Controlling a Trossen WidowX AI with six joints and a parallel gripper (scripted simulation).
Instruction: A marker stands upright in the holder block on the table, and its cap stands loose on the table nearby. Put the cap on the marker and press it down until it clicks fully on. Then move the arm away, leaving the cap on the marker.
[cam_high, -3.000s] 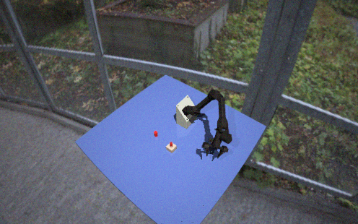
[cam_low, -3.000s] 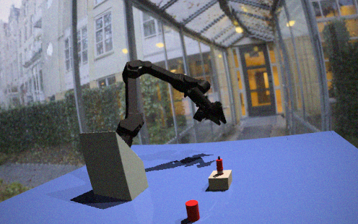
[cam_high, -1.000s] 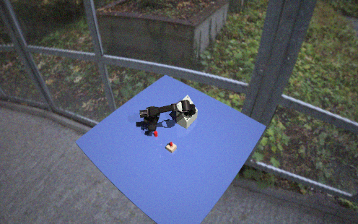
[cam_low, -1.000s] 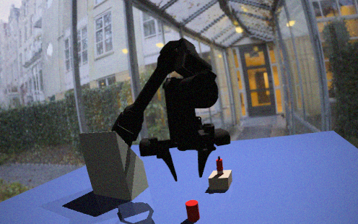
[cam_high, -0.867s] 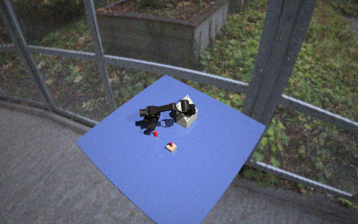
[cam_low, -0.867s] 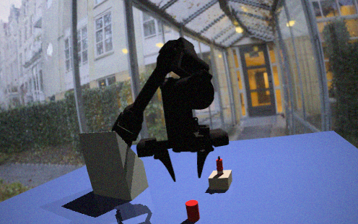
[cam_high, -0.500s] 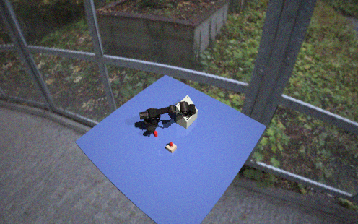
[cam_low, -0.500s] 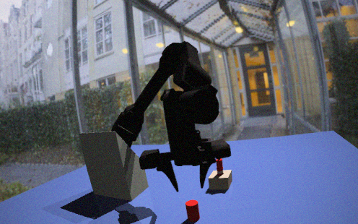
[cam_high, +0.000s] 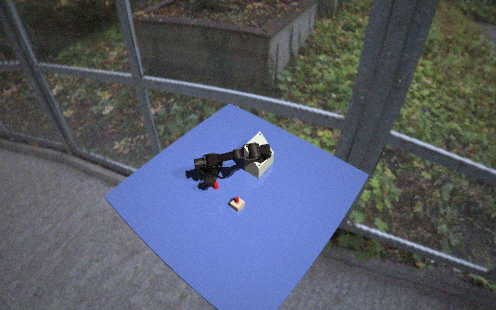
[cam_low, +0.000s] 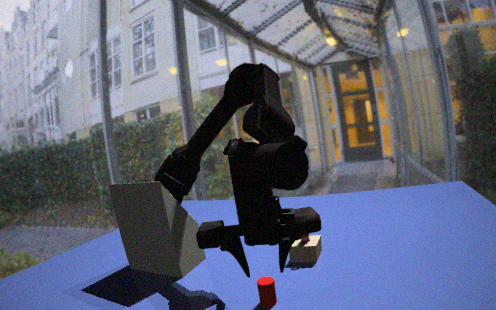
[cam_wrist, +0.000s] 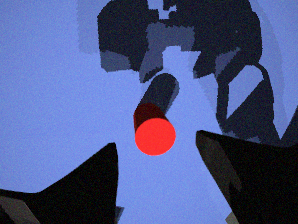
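Now: gripper tip 4 cm above the red marker cap. Also, from my gripper tip: tan holder block 20 cm to the left, 4 cm below, 4 cm ahead.
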